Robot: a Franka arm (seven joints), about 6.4 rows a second.
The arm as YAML. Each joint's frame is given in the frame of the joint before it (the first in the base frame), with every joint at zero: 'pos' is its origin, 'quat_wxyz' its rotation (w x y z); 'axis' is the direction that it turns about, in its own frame. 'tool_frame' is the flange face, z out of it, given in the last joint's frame.
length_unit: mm
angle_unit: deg
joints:
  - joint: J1
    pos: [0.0, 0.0, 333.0]
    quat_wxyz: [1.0, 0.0, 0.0, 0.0]
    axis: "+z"
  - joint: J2
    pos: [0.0, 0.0, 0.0]
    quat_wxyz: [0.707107, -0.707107, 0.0, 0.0]
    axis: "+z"
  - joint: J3
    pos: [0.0, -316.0, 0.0]
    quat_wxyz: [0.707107, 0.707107, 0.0, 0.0]
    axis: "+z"
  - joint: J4
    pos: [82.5, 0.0, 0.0]
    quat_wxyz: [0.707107, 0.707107, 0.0, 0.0]
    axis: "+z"
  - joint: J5
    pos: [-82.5, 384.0, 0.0]
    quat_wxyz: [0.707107, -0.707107, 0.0, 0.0]
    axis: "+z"
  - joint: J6
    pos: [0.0, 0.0, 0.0]
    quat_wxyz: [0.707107, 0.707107, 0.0, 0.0]
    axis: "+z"
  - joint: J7
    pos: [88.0, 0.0, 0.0]
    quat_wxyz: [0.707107, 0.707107, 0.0, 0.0]
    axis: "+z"
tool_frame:
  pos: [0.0, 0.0, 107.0]
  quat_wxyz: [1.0, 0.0, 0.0, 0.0]
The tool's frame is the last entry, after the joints.
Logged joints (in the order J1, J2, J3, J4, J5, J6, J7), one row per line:
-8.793 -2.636 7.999 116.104 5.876 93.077 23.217
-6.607 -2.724 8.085 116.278 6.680 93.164 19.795
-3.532 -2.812 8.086 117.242 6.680 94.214 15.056
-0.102 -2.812 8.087 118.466 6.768 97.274 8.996
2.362 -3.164 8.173 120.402 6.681 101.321 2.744
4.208 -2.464 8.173 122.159 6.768 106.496 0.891
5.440 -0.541 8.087 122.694 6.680 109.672 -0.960
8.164 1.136 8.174 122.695 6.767 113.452 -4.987
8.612 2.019 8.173 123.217 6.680 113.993 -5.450
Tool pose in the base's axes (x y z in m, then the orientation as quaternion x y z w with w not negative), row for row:
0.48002 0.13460 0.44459 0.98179 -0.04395 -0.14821 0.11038
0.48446 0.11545 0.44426 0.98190 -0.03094 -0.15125 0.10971
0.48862 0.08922 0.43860 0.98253 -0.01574 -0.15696 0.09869
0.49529 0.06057 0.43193 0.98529 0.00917 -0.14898 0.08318
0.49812 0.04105 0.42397 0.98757 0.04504 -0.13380 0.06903
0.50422 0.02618 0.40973 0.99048 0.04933 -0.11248 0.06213
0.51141 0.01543 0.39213 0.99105 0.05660 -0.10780 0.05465
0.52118 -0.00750 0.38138 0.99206 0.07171 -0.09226 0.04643
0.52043 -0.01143 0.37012 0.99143 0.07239 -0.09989 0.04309
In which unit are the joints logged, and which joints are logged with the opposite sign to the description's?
The joints are logged in degrees. Opposite sign: J1, J4, J5.
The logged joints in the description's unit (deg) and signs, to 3 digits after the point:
8.793 -2.636 7.999 -116.104 -5.876 93.077 23.217
6.607 -2.724 8.085 -116.278 -6.680 93.164 19.795
3.532 -2.812 8.086 -117.242 -6.680 94.214 15.056
0.102 -2.812 8.087 -118.466 -6.768 97.274 8.996
-2.362 -3.164 8.173 -120.402 -6.681 101.321 2.744
-4.208 -2.464 8.173 -122.159 -6.768 106.496 0.891
-5.440 -0.541 8.087 -122.694 -6.680 109.672 -0.960
-8.164 1.136 8.174 -122.695 -6.767 113.452 -4.987
-8.612 2.019 8.173 -123.217 -6.680 113.993 -5.450

